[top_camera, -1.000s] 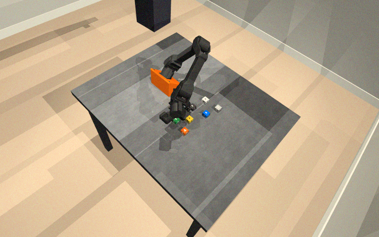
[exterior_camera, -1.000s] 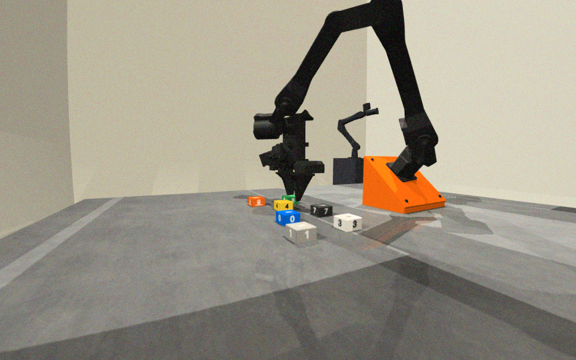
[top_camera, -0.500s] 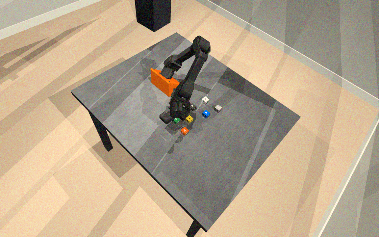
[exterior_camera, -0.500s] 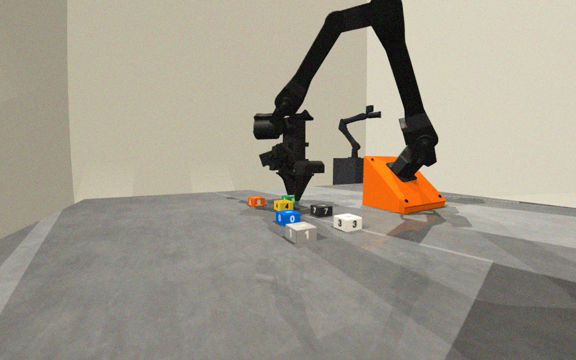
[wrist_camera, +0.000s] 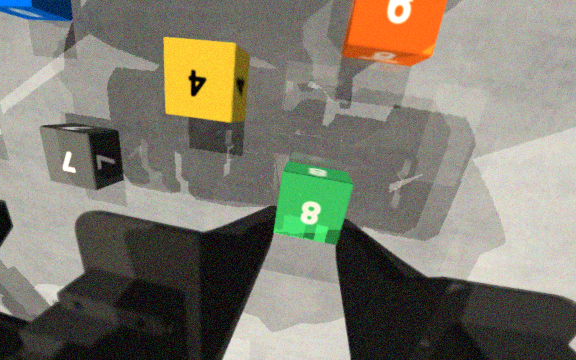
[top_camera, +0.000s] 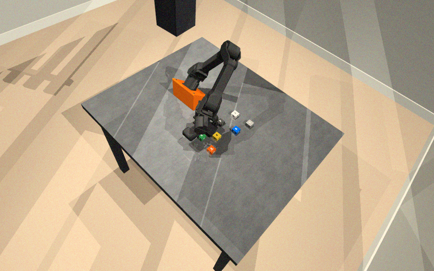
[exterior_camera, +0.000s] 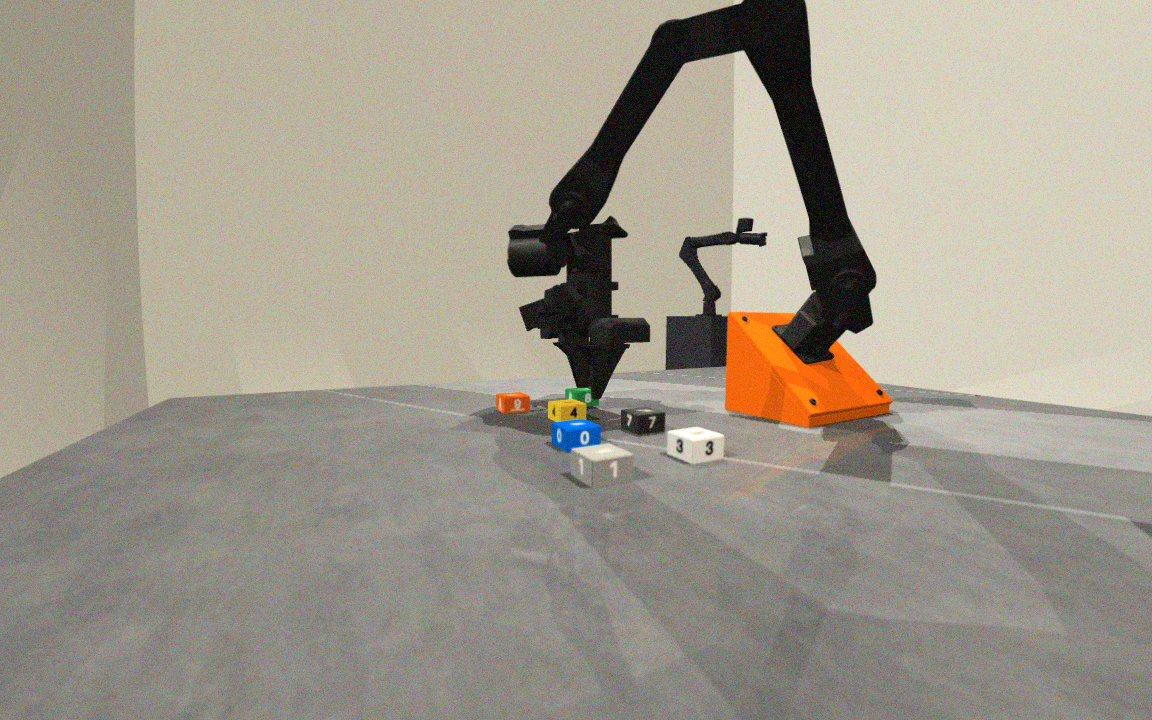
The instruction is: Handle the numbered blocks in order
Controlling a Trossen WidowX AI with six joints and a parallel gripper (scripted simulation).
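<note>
My gripper tip is 10 mm short of the green block. Round my gripper tip: orange block 100 mm ahead, 30 mm to the right; black 7 block 130 mm to the left, 20 mm ahead; yellow 4 block 70 mm ahead, 50 mm to the left.
</note>
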